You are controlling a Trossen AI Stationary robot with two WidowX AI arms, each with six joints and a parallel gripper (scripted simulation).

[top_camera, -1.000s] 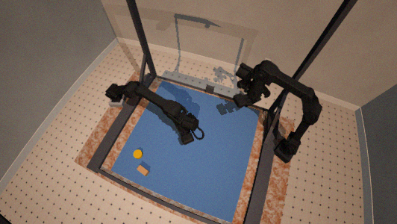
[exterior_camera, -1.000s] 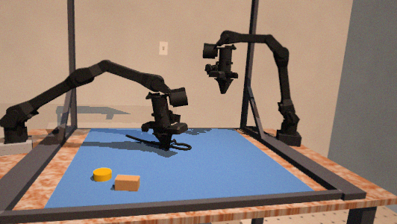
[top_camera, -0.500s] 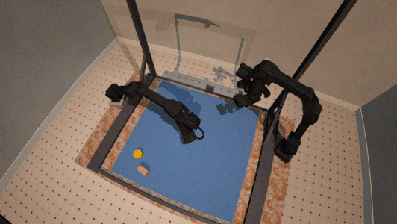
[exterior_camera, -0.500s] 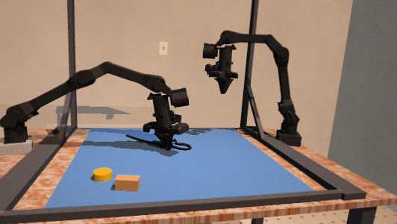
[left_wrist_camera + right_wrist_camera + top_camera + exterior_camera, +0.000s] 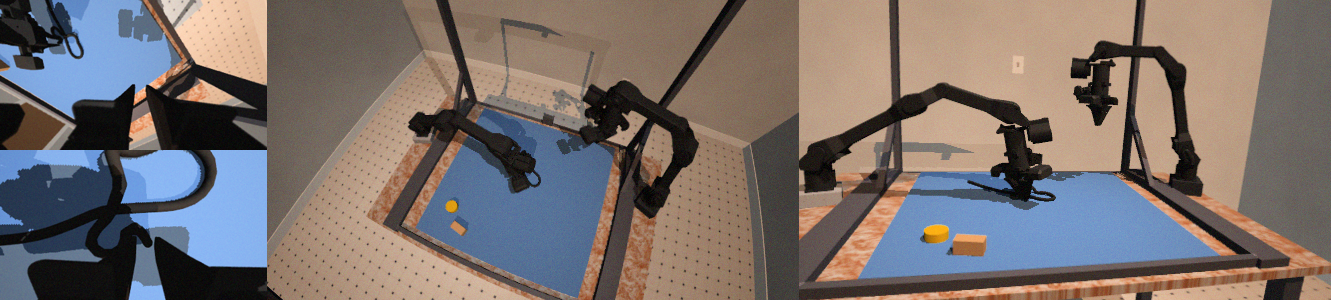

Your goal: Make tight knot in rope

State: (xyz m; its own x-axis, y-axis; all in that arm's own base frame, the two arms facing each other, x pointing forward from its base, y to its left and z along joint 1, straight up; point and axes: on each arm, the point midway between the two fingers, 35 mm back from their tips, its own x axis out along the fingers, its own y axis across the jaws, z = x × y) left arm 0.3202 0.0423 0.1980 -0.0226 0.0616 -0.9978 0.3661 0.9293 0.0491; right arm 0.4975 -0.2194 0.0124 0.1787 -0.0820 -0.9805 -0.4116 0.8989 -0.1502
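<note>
Now: right hand 4 cm above the blue mat, 3 cm to the right of it and 3 cm short of it. Also, from my right hand: yellow disc (22 cm to the right, 21 cm ahead, 3 cm below); then orange block (29 cm ahead, 15 cm to the right, 2 cm below).
</note>
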